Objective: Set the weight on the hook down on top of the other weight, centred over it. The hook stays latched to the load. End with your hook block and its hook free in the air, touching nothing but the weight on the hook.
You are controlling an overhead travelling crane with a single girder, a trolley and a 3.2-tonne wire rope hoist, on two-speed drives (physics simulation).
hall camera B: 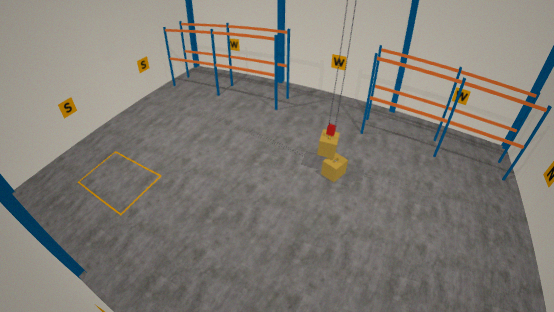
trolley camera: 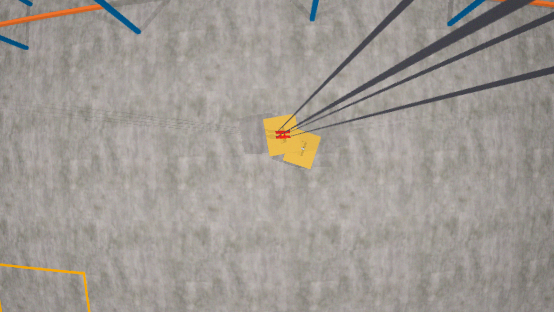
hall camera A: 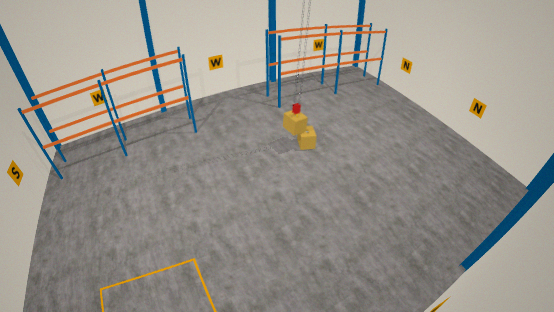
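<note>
My hook block (hall camera A: pixel 296 108) (hall camera B: pixel 331 130) (trolley camera: pixel 283 135) is red and hangs on its ropes, with its hook latched to a yellow block-shaped weight (hall camera A: pixel 295 123) (hall camera B: pixel 328 145) (trolley camera: pixel 276 147). This weight hangs upright above the floor. The other yellow weight (hall camera A: pixel 307 140) (hall camera B: pixel 334 169) (trolley camera: pixel 302 159) stands on the floor, turned differently. In the trolley view the hung weight is up and left of the standing one and overlaps its upper left part, so the two are off centre. The standing weight's top fitting shows. The height gap between them is hard to tell. The hook itself is too small to make out.
One blue and orange rack (hall camera A: pixel 112 117) (hall camera B: pixel 215 62) stands along the W wall, and a second such rack (hall camera A: pixel 279 70) (hall camera B: pixel 449 117) stands farther along it. An orange outlined square (hall camera A: pixel 147 274) (hall camera B: pixel 138 164) (trolley camera: pixel 42 269) is marked on the floor, away from the weights.
</note>
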